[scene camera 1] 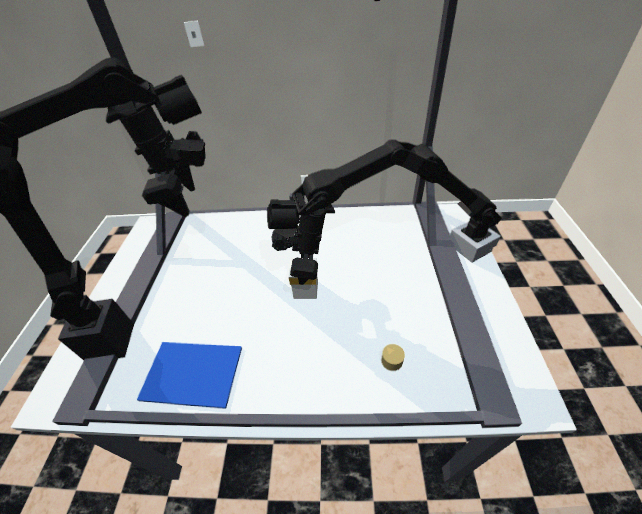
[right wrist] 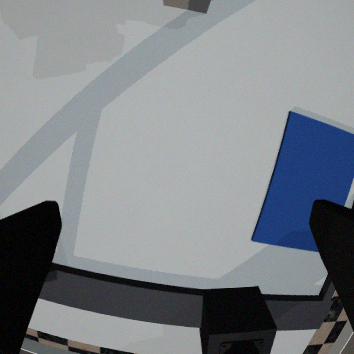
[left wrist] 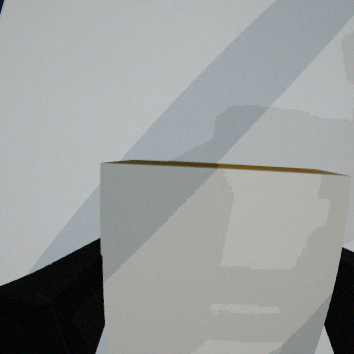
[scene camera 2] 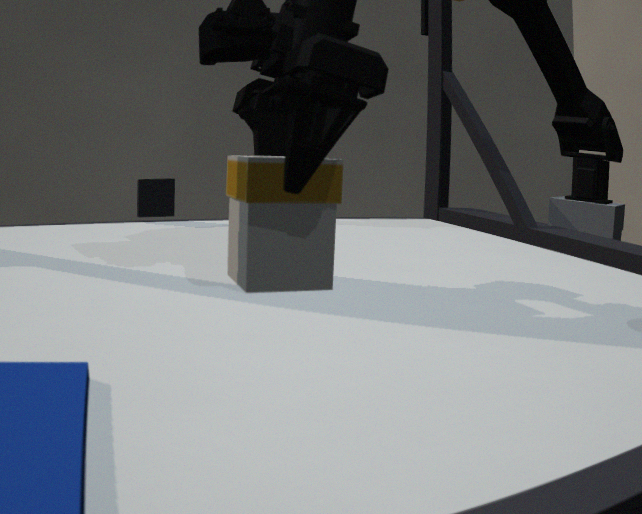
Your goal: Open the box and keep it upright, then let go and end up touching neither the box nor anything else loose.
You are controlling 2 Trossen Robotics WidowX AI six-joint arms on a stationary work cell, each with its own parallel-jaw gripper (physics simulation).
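Frame: origin at the left arm's base, x back, y right, z up, level; millimetres.
Where they show: left gripper, fingertip midpoint: (left wrist: 216, 247) (scene camera 2: 275, 194); right gripper, fingertip midpoint: (scene camera 1: 190, 202) (right wrist: 188, 214); left arm's base at its link origin: (scene camera 1: 475, 232) (scene camera 2: 589, 201); right arm's base at its link origin: (scene camera 1: 86, 317) (right wrist: 239, 353).
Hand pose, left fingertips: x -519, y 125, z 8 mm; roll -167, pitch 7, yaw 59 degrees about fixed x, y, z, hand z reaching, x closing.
Things, the pixels of their top centre, and the offset from my left fingertips. "pt": a spot on its surface instead.
- grey body at its top centre: (scene camera 2: 282, 158) (scene camera 1: 302, 267) dz +27, dx +4, dy -1 mm
- flat blue square at a spot on its surface: (scene camera 2: 40, 433) pt dz -58, dx -270, dy -131 mm
- small brass-coloured cylinder at its top centre: (scene camera 1: 393, 353) dz -31, dx +76, dy -296 mm
The box, with a grey body (scene camera 1: 304, 292) (scene camera 2: 290, 246), stands upright on the table; part of it shows at the top edge of the right wrist view (right wrist: 185, 4). Its lid (scene camera 1: 294, 280) (scene camera 2: 262, 179) (left wrist: 215, 215), grey on top with an orange band, sits level on the body, closed. My left gripper (scene camera 1: 304, 279) (scene camera 2: 281, 171) (left wrist: 216, 247) points down and is shut on the lid, one finger against each of two opposite sides. In scene camera 2 the far finger's tip is hidden behind the lid. My right gripper (scene camera 1: 189, 201) (right wrist: 188, 214) is open and empty, high above the table's left side.
A flat blue square (scene camera 1: 192, 374) (scene camera 2: 40, 433) (right wrist: 305, 180) lies at the table's front left. A small brass-coloured cylinder (scene camera 1: 392, 356) stands at the front right. A dark frame (scene camera 1: 289, 418) borders the table, with upright posts at the back corners.
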